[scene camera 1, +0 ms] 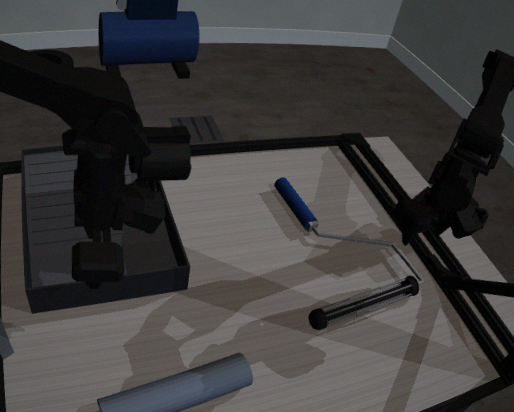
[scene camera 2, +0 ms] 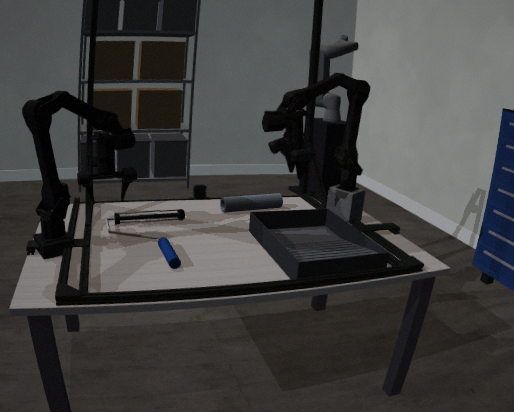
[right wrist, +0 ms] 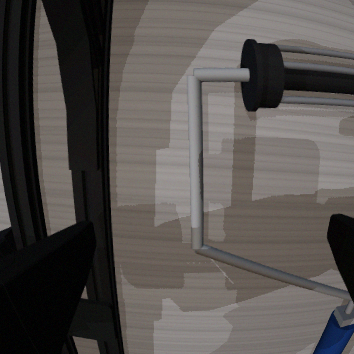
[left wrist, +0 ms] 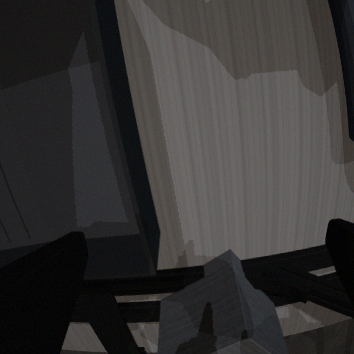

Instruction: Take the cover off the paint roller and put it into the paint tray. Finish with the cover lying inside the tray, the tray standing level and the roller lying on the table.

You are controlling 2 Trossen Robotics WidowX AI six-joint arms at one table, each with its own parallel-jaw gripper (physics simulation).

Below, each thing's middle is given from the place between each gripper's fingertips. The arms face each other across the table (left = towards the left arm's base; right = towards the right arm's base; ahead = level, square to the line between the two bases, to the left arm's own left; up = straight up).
Labels:
The grey-blue roller cover [scene camera 1: 226, 375] is 170 mm behind my left hand, 70 mm to the right of it and 140 mm below it. Also, from my left hand: dark paint tray [scene camera 1: 156, 263]: 230 mm ahead, 60 mm to the right, 140 mm below.
Right now the grey-blue roller cover is 54 cm to the left of my right hand, 8 cm behind it and 7 cm below it. The rest, counted from my right hand: dark paint tray 55 cm to the left, 32 cm ahead, 6 cm below.

